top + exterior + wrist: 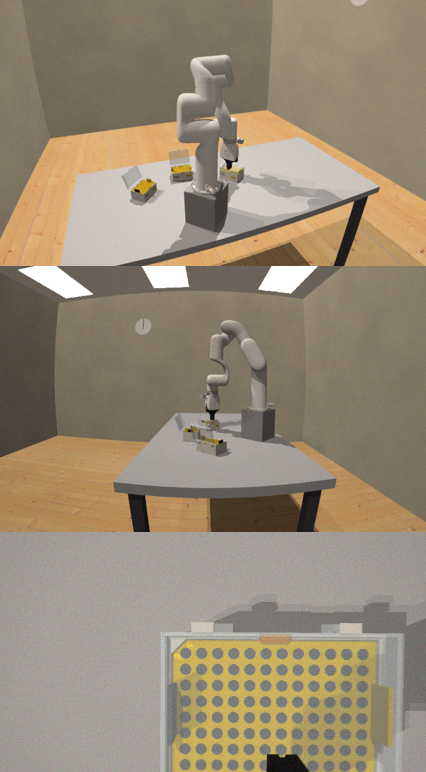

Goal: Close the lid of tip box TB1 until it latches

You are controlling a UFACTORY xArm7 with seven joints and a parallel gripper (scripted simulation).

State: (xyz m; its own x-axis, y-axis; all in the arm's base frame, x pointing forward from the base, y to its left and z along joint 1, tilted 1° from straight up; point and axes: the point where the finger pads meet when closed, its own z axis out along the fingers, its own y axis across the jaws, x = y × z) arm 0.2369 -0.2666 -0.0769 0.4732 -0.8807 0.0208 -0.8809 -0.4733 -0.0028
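The clear lid is 20 mm ahead of my hand, 30 mm to the right of it and 30 mm below it. Round my hand: tip box (20 mm ahead, 30 mm to the right, 50 mm below); then TB1 label (10 mm behind, 20 mm to the left, 90 mm below).
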